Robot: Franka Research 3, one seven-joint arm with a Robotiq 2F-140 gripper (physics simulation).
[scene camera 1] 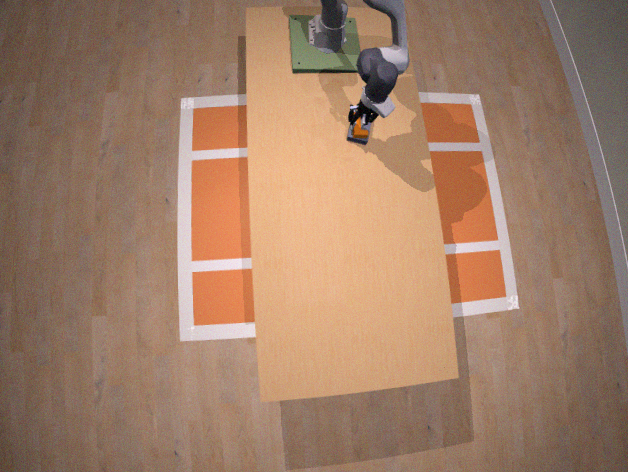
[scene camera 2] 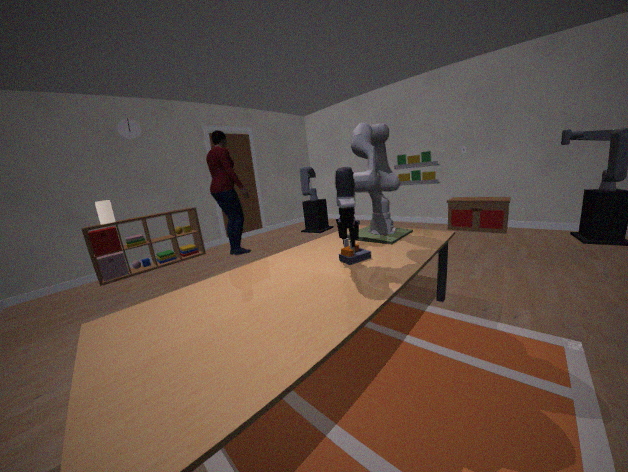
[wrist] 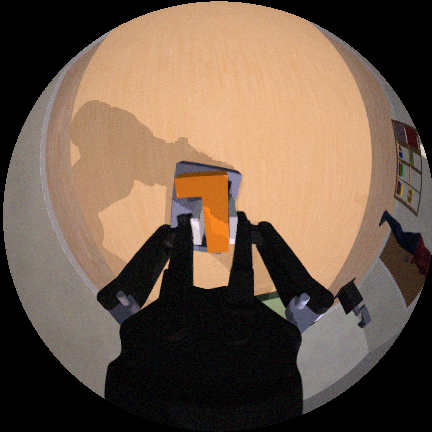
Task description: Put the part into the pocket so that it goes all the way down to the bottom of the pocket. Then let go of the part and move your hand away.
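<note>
The orange L-shaped part [scene camera 1: 360, 132] [scene camera 2: 348, 251] [wrist: 216, 200] is between the fingers of my gripper [scene camera 1: 361, 122] [scene camera 2: 350, 244] [wrist: 216, 206], which is shut on its long leg. The part is over the grey-blue block with the pocket [scene camera 1: 357, 141] [scene camera 2: 358, 257] [wrist: 177, 211], which lies on the table. In the wrist view the part looks turned a little relative to the block's edges, and a dark strip of the pocket shows to the right of the long leg. The part covers most of the pocket; its underside and the pocket's bottom are hidden.
The block rests on the long wooden table [scene camera 1: 345, 253] [scene camera 2: 228, 324] [wrist: 225, 90], near the green base plate [scene camera 1: 324, 62] [scene camera 2: 385, 237] of the arm. A person [scene camera 2: 225, 187] stands beyond the table near a door. A low shelf unit [scene camera 2: 200, 230] stands by the wall.
</note>
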